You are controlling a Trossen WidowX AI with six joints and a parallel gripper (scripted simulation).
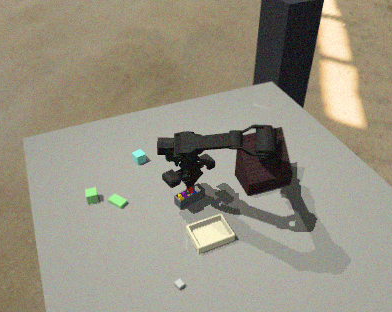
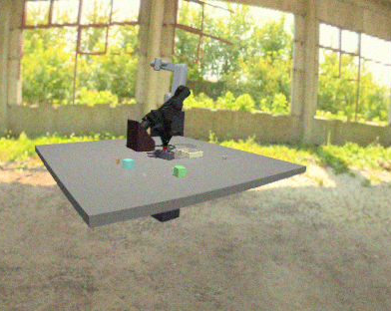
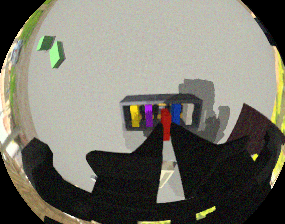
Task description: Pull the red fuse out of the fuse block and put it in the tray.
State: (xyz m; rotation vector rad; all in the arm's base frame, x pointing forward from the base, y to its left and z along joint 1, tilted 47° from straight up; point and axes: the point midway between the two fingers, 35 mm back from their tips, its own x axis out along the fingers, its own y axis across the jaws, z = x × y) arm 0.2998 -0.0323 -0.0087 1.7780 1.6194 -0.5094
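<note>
My gripper tip is now 1 cm short of the tray, 18 cm to the right of it and 6 cm above it. From my gripper tip the other things lie so: red fuse: 1 cm below; cyan cube: 8 cm ahead, 29 cm to the right, 5 cm below; orange peg: 2 cm behind, 29 cm to the right, 5 cm below.
</note>
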